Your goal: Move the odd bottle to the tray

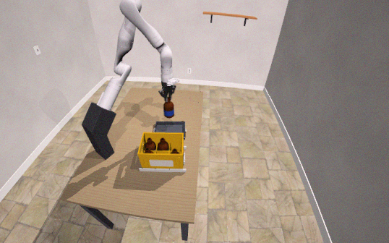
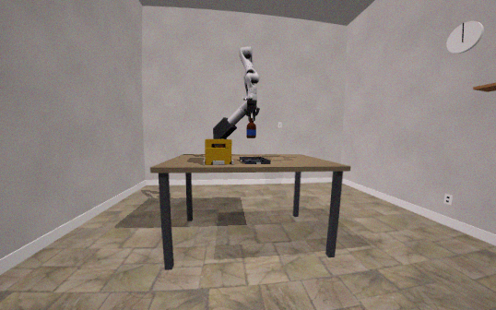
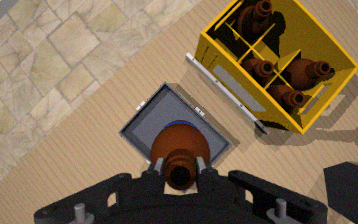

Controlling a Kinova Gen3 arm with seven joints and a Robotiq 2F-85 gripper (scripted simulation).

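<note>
Now: hand 32 cm above the dark grey tray, 3 cm to the right of it and 1 cm past it. Round my hand: yellow crate: 26 cm to the right, 25 cm below, 2 cm ahead.
</note>
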